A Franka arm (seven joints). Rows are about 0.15 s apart.
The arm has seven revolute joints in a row. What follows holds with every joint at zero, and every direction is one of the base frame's. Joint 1 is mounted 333.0 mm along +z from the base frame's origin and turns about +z. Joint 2 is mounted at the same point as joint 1 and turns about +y. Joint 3 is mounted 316.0 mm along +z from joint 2 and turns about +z. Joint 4 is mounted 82.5 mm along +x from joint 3 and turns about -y. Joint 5 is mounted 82.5 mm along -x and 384.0 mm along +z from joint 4 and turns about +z. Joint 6 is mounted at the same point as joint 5 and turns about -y. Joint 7 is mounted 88.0 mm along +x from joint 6 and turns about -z. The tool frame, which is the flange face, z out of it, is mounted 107.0 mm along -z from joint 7; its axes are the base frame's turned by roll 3.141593, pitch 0.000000 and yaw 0.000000 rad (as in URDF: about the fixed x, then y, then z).
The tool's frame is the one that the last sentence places.
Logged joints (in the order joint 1, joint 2, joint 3, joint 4, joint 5, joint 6, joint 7), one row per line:
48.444 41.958 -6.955 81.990 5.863 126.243 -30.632
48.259 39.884 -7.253 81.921 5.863 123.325 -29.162
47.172 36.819 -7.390 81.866 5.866 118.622 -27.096
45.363 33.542 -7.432 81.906 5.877 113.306 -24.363
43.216 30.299 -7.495 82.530 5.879 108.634 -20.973
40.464 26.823 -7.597 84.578 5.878 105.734 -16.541
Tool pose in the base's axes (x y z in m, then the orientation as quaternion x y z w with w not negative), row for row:
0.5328 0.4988 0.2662 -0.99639 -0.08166 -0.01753 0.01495
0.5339 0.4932 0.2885 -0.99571 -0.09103 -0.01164 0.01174
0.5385 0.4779 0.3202 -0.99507 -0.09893 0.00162 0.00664
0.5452 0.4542 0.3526 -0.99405 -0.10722 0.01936 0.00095
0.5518 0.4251 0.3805 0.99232 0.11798 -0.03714 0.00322
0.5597 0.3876 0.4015 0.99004 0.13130 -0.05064 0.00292
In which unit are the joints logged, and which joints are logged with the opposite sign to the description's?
The joints are logged in degrees. Opposite sign: joint 4, joint 7.
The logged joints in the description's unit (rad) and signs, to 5 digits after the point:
0.84551 0.73231 -0.12139 -1.43100 0.10233 2.20336 0.53463
0.84228 0.69611 -0.12659 -1.42979 0.10233 2.15243 0.50897
0.82331 0.64261 -0.12898 -1.42883 0.10238 2.07034 0.47291
0.79173 0.58542 -0.12971 -1.42953 0.10257 1.97756 0.42521
0.75426 0.52882 -0.13081 -1.44042 0.10261 1.89602 0.36605
0.70623 0.46815 -0.13259 -1.47616 0.10259 1.84541 0.28869

